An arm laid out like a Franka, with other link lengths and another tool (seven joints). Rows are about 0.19 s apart.
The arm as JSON. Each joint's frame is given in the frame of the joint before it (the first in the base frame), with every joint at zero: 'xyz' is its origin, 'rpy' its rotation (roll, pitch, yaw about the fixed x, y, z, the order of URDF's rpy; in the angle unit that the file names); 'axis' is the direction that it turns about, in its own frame. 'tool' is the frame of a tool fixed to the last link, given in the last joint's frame.
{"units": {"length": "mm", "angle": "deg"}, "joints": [
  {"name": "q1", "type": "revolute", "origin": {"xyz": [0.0, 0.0, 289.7], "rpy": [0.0, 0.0, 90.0]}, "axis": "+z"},
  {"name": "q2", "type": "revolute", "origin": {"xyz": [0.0, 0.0, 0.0], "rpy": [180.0, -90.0, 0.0]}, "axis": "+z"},
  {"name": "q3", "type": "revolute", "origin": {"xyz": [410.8, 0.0, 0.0], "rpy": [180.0, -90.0, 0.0]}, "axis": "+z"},
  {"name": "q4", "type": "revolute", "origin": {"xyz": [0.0, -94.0, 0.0], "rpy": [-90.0, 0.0, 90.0]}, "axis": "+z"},
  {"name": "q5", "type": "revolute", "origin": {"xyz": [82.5, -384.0, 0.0], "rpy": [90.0, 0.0, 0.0]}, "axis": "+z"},
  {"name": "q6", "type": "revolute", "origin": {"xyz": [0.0, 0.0, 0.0], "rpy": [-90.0, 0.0, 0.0]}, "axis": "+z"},
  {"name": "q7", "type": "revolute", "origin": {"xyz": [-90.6, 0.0, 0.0], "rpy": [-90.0, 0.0, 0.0]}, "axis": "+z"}
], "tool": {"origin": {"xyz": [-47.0, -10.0, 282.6], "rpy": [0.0, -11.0, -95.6]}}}
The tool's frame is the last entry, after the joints.
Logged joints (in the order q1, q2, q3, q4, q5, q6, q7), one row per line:
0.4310 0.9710 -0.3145 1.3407 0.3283 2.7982 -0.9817
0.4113 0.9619 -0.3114 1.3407 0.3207 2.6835 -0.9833
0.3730 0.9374 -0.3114 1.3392 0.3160 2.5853 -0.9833
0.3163 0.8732 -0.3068 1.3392 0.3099 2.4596 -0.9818
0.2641 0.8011 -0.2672 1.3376 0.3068 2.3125 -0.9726
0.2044 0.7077 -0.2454 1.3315 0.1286 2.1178 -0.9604
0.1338 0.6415 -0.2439 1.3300 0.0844 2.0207 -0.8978
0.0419 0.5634 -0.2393 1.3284 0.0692 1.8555 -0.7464
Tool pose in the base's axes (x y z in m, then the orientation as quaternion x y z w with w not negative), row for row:
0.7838 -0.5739 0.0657 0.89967 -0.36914 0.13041 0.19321
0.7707 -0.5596 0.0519 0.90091 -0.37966 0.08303 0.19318
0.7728 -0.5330 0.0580 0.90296 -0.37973 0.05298 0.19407
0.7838 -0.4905 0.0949 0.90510 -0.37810 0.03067 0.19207
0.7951 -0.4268 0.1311 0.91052 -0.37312 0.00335 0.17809
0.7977 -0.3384 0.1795 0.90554 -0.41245 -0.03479 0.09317
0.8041 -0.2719 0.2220 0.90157 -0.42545 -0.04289 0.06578
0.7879 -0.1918 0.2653 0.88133 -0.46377 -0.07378 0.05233
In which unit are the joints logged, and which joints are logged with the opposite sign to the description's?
The joints are logged in radians. Opposite sign: q1, q4, q5.
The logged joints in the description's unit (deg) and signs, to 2 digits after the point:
-24.69 55.63 -18.02 -76.82 -18.81 160.33 -56.25
-23.57 55.11 -17.84 -76.82 -18.37 153.75 -56.34
-21.37 53.71 -17.84 -76.73 -18.11 148.13 -56.34
-18.12 50.03 -17.58 -76.73 -17.76 140.92 -56.25
-15.13 45.90 -15.31 -76.64 -17.58 132.50 -55.73
-11.71 40.55 -14.06 -76.29 -7.37 121.34 -55.03
-7.67 36.76 -13.97 -76.20 -4.84 115.78 -51.44
-2.40 32.28 -13.71 -76.11 -3.96 106.31 -42.77

